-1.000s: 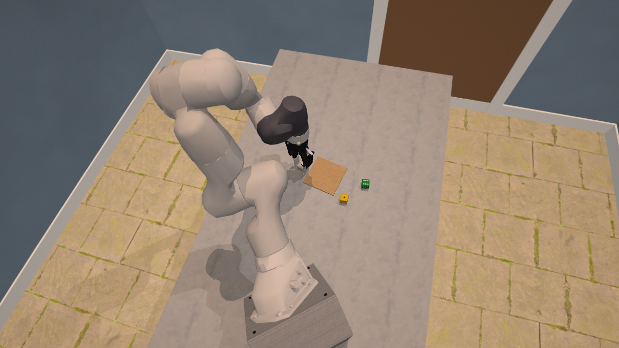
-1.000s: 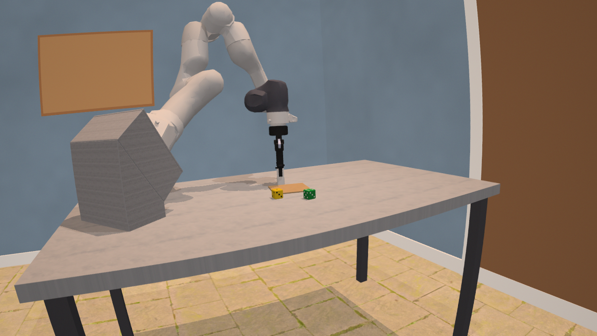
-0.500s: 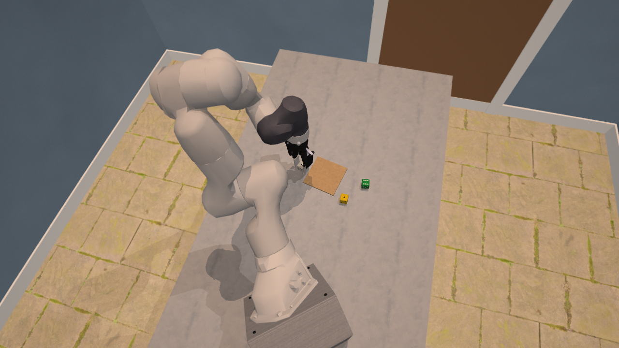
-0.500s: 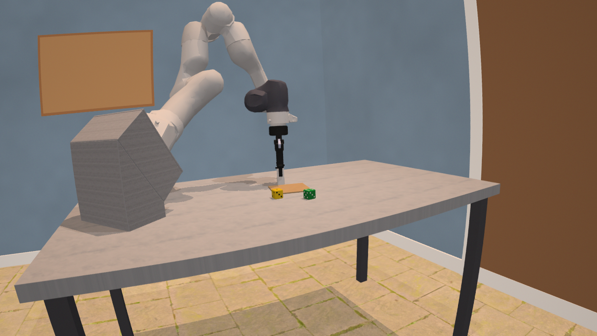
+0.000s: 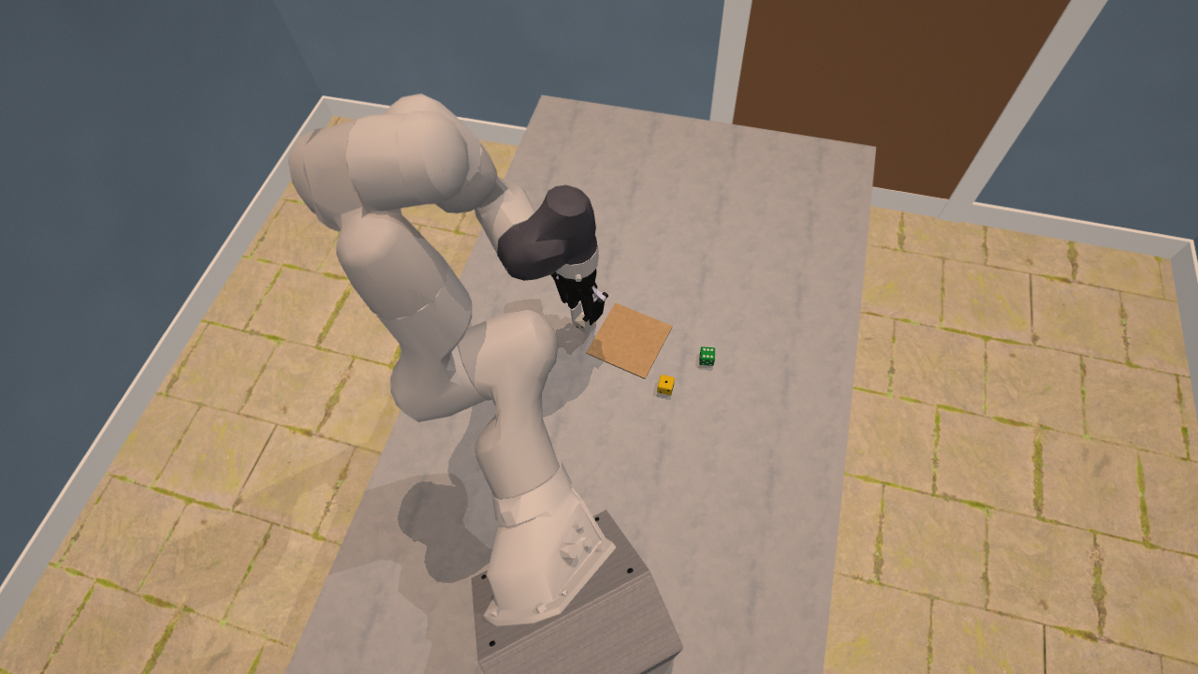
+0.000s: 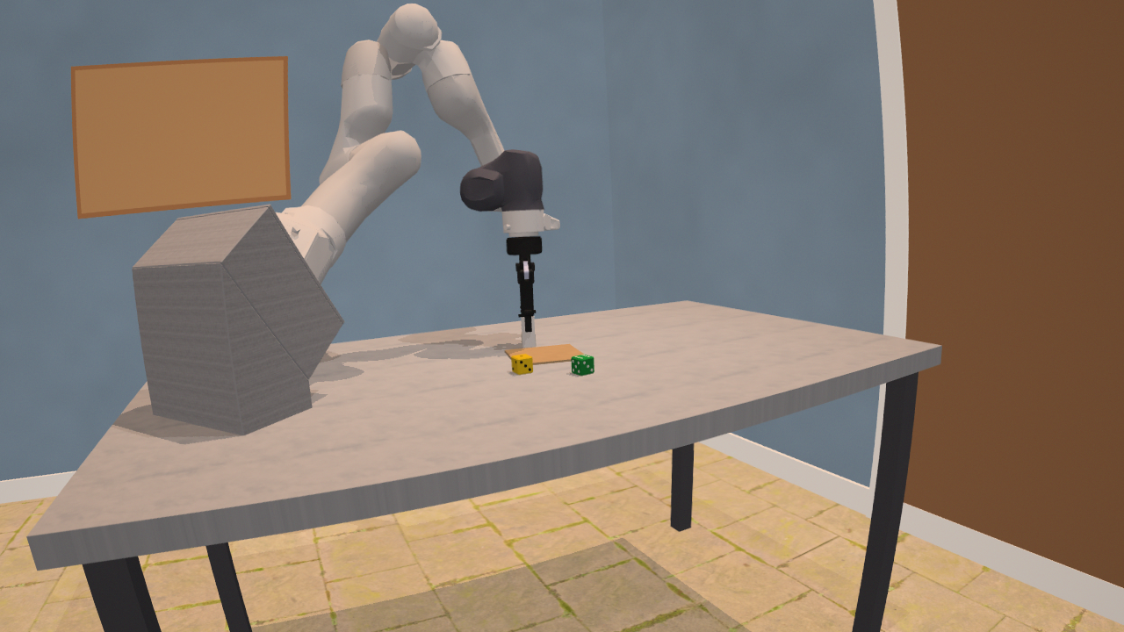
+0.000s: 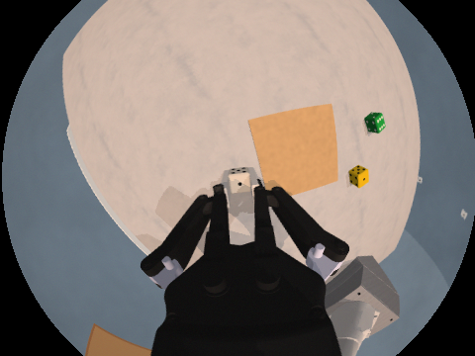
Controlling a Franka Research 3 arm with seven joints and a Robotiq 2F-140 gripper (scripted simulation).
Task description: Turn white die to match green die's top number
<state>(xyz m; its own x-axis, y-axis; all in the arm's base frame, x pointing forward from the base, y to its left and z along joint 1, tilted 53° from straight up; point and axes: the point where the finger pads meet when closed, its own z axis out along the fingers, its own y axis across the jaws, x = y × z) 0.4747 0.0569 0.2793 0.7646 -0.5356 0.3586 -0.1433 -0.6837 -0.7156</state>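
The white die is 20 mm below my hand. From my hand the other things lie so: mat: 110 mm to the right, 30 mm below, 10 mm ahead; yellow die: 220 mm to the right, 60 mm behind, 20 mm below; green die: 270 mm to the right, 30 mm ahead, 20 mm below.
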